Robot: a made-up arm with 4 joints.
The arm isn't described. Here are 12 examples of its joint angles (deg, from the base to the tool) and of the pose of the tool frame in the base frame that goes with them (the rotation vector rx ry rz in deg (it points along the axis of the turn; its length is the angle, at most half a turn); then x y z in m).
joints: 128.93 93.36 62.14 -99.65
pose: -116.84 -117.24 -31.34 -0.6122 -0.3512 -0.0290
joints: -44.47 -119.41 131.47 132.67
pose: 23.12 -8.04 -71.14 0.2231 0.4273 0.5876
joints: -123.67 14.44 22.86 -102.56
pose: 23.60 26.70 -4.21 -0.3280 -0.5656 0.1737
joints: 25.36 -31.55 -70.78 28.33
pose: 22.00 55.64 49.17 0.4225 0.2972 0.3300
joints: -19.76 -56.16 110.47 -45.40
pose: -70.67 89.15 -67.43 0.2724 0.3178 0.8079
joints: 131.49 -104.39 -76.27 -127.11
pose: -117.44 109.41 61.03 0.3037 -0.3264 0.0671
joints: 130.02 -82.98 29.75 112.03
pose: -36.05 -63.43 -57.64 0.1785 0.0922 -0.0944
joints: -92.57 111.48 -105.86 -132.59
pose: -125.11 -38.00 -107.55 -0.5489 0.0384 0.5284
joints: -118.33 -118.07 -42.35 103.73
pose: -47.45 -108.46 -40.30 0.0989 0.2066 0.4123
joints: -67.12 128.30 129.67 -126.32
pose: 83.15 58.89 -45.02 -0.4428 0.4551 0.5115
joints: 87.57 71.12 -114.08 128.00
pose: -40.78 99.83 12.41 -0.3100 0.3744 -0.2363
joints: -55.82 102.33 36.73 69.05
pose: 111.34 -131.48 -19.29 -0.4393 0.3461 0.0941
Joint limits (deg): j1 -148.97..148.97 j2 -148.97..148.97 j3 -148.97..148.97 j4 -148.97..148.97
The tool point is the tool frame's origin. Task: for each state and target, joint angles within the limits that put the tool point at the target. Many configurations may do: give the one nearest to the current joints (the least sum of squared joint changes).
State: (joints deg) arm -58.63 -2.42 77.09 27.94
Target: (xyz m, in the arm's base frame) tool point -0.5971 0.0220 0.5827
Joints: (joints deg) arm -36.57 19.84 61.88 47.57
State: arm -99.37 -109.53 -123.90 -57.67
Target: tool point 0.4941 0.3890 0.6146
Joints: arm -53.76 -77.38 -147.78 -20.92
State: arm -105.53 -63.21 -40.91 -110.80
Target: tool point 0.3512 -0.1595 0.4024
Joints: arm -120.29 -87.19 -37.60 -120.63
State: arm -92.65 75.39 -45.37 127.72
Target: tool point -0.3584 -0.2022 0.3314
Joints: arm -87.27 70.87 -37.41 130.89
